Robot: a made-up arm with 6 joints.
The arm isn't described. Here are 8 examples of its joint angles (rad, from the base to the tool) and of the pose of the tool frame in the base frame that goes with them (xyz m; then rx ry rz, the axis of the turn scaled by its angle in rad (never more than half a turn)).
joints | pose
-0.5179 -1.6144 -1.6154 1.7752 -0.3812 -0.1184 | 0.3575 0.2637 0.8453 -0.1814 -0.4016 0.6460
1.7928 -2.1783 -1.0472 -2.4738 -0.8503 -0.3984 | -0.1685 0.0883 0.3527 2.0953 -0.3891 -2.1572
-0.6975 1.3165 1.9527 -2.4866 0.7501 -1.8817 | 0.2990 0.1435 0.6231 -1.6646 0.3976 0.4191
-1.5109 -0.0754 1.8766 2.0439 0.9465 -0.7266 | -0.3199 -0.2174 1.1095 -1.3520 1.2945 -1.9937
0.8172 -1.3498 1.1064 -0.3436 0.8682 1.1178 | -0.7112 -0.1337 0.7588 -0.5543 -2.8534 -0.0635
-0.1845 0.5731 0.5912 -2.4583 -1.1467 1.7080 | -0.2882 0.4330 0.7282 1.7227 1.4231 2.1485
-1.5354 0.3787 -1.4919 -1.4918 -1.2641 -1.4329 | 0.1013 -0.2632 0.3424 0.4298 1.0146 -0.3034
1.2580 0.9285 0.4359 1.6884 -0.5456 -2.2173 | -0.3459 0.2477 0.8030 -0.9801 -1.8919 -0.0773
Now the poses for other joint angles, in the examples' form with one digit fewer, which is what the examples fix.
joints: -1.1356 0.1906 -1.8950 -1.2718 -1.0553 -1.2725
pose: 0.064 0.134 0.235 1.755 1.021 -0.109
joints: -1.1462 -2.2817 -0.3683 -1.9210 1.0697 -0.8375
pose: -0.206 -0.174 0.946 1.037 -1.967 1.213
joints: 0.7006 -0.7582 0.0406 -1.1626 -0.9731 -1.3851
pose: -0.209 0.137 0.234 1.966 0.985 -1.030
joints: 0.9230 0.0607 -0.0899 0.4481 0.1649 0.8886
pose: -0.327 0.387 0.194 -0.099 1.498 2.065
